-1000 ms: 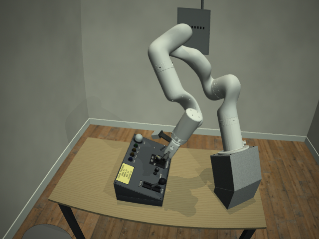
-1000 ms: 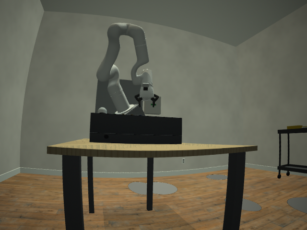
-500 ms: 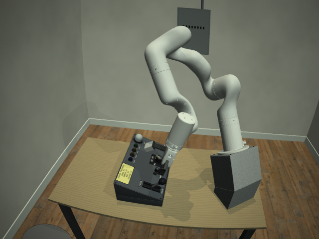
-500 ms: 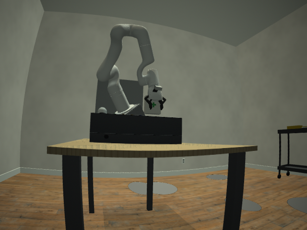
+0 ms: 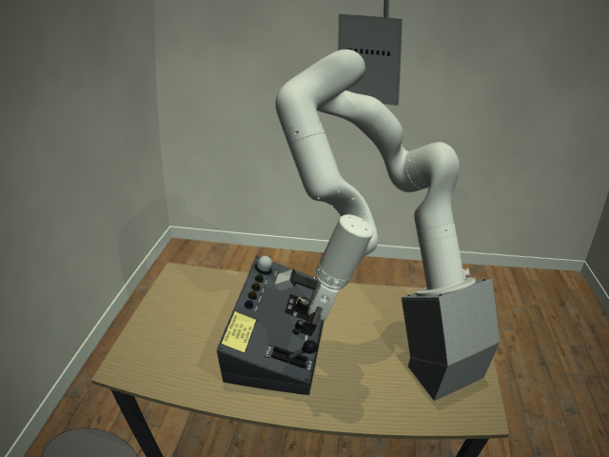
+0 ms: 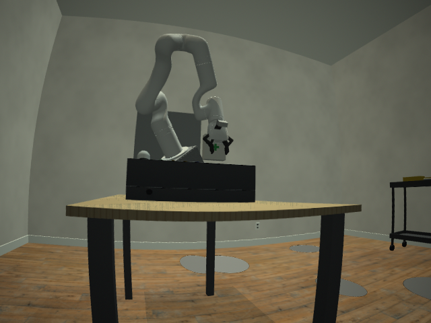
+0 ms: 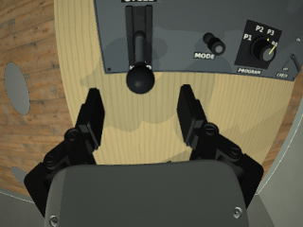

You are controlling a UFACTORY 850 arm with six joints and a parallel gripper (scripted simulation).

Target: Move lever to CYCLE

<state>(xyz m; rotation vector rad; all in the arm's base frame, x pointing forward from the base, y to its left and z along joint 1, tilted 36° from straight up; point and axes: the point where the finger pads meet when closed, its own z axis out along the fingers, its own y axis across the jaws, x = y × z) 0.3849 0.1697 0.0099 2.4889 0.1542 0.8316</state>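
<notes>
Right now the black ball-topped lever is 130 mm below my hand and 20 mm ahead of it. The rest, counted from my hand: rotary selector (250 mm to the right, 140 mm below, 50 mm ahead); dark console (180 mm to the right, 160 mm below, 70 mm ahead); mode toggle (140 mm below, 120 mm to the right, 40 mm ahead).
</notes>
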